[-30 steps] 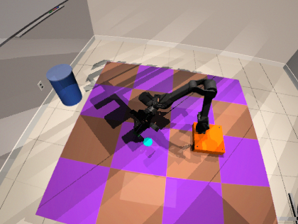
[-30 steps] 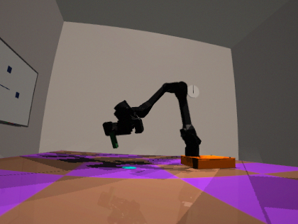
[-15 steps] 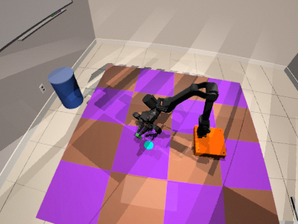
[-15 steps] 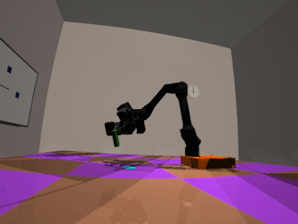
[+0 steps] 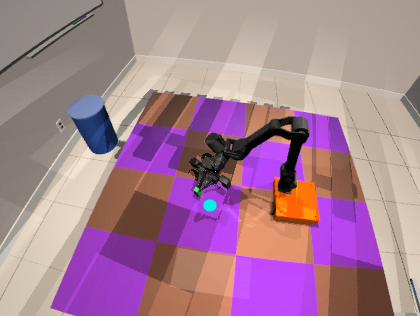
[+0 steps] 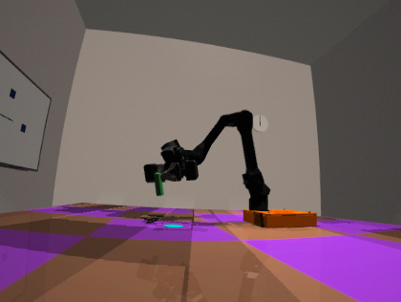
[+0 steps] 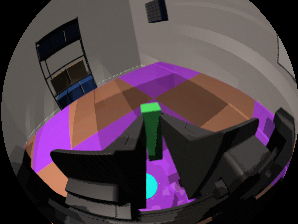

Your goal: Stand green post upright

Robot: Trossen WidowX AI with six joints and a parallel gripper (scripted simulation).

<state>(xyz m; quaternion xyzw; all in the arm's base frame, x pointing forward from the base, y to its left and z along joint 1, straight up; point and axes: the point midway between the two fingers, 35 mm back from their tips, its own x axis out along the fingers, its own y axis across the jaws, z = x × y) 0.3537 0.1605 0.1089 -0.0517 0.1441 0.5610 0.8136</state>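
The cyan circle lies 140 mm below my gripper tip, 50 mm behind it and 20 mm to the right of it. Also, from my gripper tip: green post (20 mm below).
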